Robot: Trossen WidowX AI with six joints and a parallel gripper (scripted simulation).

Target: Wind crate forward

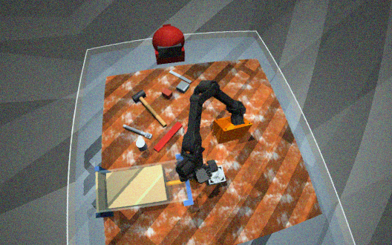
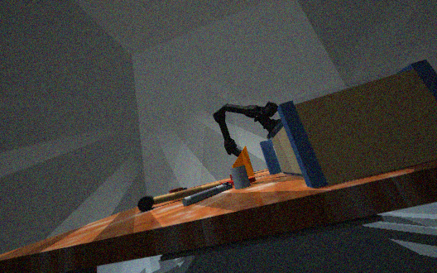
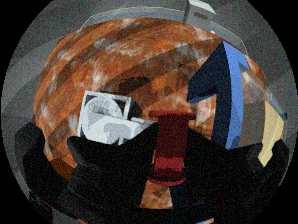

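My gripper tip is 40 mm past the red-knobbed winch handle, 30 mm above it and 10 mm to the left of it. Round my gripper tip: red knob 20 mm to the right; then blue steel frame 60 mm ahead, 30 mm below, 20 mm to the right; then winch 110 mm behind, 100 mm below, 20 mm to the right.
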